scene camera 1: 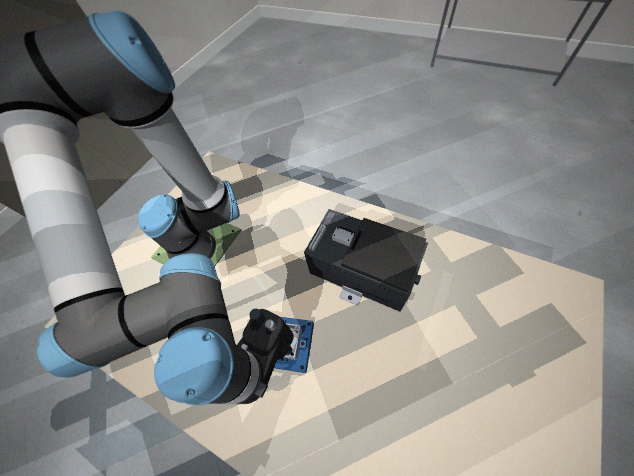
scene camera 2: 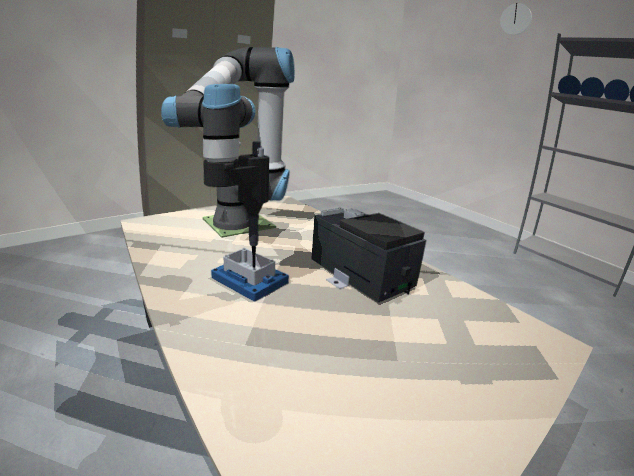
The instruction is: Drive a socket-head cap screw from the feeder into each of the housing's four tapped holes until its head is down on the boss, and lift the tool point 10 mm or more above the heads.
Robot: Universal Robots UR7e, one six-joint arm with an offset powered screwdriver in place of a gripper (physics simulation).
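My gripper, a black offset screwdriver (scene camera 1: 267,332) (scene camera 2: 253,265), points straight down over the housing. In scene camera 2 its thin bit reaches the housing's near corner region; the exact height of its tip and any screw on it cannot be told. The light grey open-topped housing (scene camera 1: 294,342) (scene camera 2: 256,276) sits on the blue fixture plate (scene camera 1: 301,361) (scene camera 2: 233,284). The tool body hides part of the housing in scene camera 1. The bosses, holes and any screw heads are too small or hidden to tell. The black box-shaped feeder (scene camera 1: 384,256) (scene camera 2: 353,261) stands apart from the fixture.
A small grey block (scene camera 1: 343,235) sits on the feeder's top. A grey bracket (scene camera 1: 350,295) (scene camera 2: 340,279) is at its side, facing the fixture. The arm's base stands on a green plate (scene camera 1: 225,243) (scene camera 2: 223,233). A shelf rack (scene camera 2: 536,199) stands beyond the table (scene camera 1: 542,409) (scene camera 2: 358,435).
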